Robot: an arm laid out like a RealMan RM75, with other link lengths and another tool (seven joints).
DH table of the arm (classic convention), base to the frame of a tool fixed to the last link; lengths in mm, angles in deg. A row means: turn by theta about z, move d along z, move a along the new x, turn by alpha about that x. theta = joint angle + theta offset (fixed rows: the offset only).
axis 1: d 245.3, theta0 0, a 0, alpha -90
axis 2: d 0, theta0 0, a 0, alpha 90
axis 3: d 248.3, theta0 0, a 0, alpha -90
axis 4: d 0, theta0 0, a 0, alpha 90
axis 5: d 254.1, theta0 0, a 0, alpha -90
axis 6: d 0, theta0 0, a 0, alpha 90
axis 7: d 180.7, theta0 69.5, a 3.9, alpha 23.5
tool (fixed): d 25.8, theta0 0, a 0, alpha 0
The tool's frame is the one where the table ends.
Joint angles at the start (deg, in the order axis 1, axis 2, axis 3, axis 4, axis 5, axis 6, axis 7):
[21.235, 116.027, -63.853, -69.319, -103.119, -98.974, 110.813]
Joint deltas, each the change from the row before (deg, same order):
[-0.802, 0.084, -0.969, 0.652, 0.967, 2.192, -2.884]
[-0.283, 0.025, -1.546, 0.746, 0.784, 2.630, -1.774]
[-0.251, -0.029, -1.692, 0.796, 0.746, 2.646, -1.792]
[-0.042, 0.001, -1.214, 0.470, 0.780, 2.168, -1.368]
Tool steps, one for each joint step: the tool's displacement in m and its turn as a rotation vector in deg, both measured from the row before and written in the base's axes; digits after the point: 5 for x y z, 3 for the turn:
[0.00319, 0.00299, -0.00429, 2.020, 0.350, 1.189]
[0.00085, 0.00454, -0.00656, 1.498, -0.024, 0.603]
[0.00129, 0.00417, -0.00703, 1.378, -0.223, 0.617]
[-0.00084, 0.00446, -0.00451, 1.349, -0.014, 0.641]

